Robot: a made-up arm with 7 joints. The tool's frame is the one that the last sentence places.
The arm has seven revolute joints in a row. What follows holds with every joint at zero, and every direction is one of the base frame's.
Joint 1 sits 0.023 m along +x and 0.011 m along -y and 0.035 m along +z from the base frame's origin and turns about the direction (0, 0.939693, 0.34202), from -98.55 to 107.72 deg.
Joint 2 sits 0.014 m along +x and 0.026 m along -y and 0.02 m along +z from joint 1 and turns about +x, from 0 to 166.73 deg.
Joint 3 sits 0.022 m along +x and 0.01 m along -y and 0.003 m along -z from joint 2 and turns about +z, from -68.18 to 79.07 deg.
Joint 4 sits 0.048 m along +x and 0.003 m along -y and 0.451 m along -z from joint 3 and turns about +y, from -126.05 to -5.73 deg.
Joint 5 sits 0.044 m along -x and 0.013 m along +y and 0.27 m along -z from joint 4 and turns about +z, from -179.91 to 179.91 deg.
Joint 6 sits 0.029 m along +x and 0.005 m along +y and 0.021 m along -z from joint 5 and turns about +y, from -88.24 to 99.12 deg.
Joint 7 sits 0.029 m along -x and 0.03 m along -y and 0.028 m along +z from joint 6 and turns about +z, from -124.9 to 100.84 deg.
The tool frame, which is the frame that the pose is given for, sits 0.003 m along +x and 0.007 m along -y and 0.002 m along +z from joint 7; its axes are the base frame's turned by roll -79.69, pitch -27.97 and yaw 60.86 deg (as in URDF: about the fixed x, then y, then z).
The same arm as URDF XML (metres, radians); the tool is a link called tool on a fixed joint. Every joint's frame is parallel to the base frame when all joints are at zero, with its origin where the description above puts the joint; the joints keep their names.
<robot name="arm">
<joint name="tool_joint" type="fixed"><parent link="link7"/><child link="tool"/><origin xyz="0.003 -0.007 0.002" rpy="-1.3909 -0.4882 1.0622"/></joint>
<joint name="joint 7" type="revolute"><parent link="link6"/><child link="link7"/><origin xyz="-0.029 -0.03 0.028"/><axis xyz="0 0 1"/><limit lower="-2.1799" upper="1.76"/></joint>
<joint name="joint 6" type="revolute"><parent link="link5"/><child link="link6"/><origin xyz="0.029 0.005 -0.021"/><axis xyz="0 1 0"/><limit lower="-1.5401" upper="1.73"/></joint>
<joint name="joint 5" type="revolute"><parent link="link4"/><child link="link5"/><origin xyz="-0.044 0.013 -0.27"/><axis xyz="0 0 1"/><limit lower="-3.14" upper="3.14"/></joint>
<joint name="joint 4" type="revolute"><parent link="link3"/><child link="link4"/><origin xyz="0.048 -0.003 -0.451"/><axis xyz="0 1 0"/><limit lower="-2.2" upper="-0.1"/></joint>
<joint name="joint 3" type="revolute"><parent link="link2"/><child link="link3"/><origin xyz="0.022 -0.01 -0.003"/><axis xyz="0 0 1"/><limit lower="-1.19" upper="1.38"/></joint>
<joint name="joint 2" type="revolute"><parent link="link1"/><child link="link2"/><origin xyz="0.014 -0.026 0.02"/><axis xyz="1 0 0"/><limit lower="0" upper="2.91"/></joint>
<joint name="joint 1" type="revolute"><parent link="base"/><child link="link1"/><origin xyz="0.023 -0.011 0.035"/><axis xyz="0 0.9397 0.342"/><limit lower="-1.72" upper="1.8801"/></joint>
<link name="base"/>
<link name="link1"/>
<link name="link2"/>
<link name="link3"/>
<link name="link4"/>
<link name="link5"/>
<link name="link6"/>
<link name="link7"/>
<link name="tool"/>
</robot>

